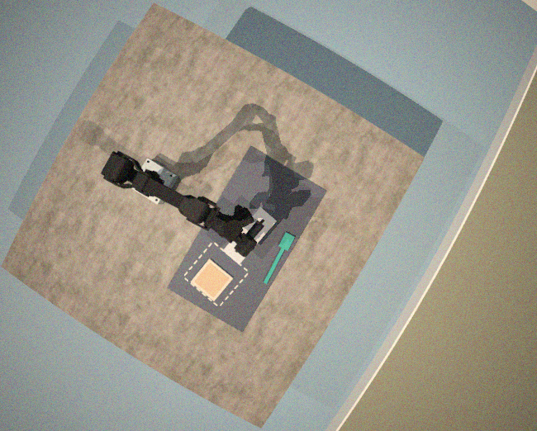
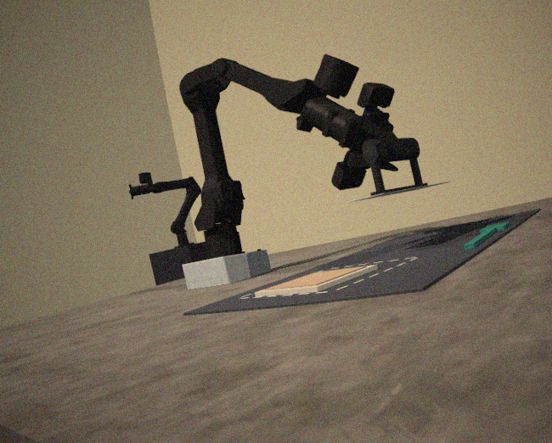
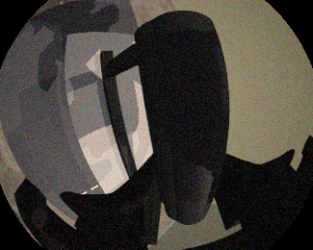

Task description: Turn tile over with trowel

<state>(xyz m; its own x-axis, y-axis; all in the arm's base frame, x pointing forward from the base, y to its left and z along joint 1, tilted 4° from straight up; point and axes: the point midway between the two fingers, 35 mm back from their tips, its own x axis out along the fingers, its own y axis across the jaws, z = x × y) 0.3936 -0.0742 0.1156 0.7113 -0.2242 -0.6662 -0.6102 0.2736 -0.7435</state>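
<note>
Now: gripper tip 140 mm above the green trowel and 110 mm short of it. From my gripper tip the other things lie so: tile: 190 mm to the right, 140 mm below, 100 mm behind; then dark mat: 160 mm below, 30 mm behind.
</note>
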